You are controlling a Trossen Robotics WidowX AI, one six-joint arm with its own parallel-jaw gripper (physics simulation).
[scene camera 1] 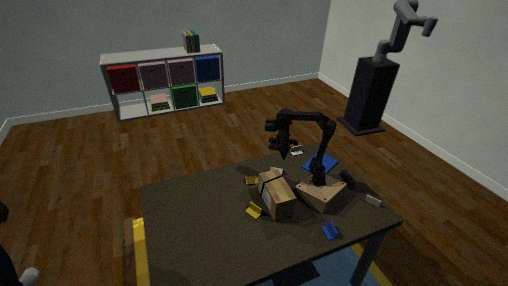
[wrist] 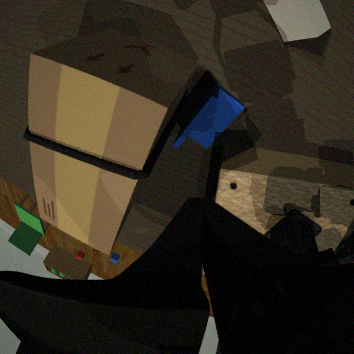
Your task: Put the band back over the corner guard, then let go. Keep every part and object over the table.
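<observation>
A cardboard box lies on the table. A black band crosses its top near one end; in the wrist view it also runs down the side facing the robot base. A blue angled piece, which looks like a corner guard, is beside that side, near the band's lower part. Shadow hides whether the two touch. My gripper is shut with nothing between its fingers. It hangs above the table, past the banded end of the box and apart from the band.
Yellow guards lie left of the box, another blue guard near the front edge. White pieces lie around. The wooden robot base stands beside the box, with a blue mat behind.
</observation>
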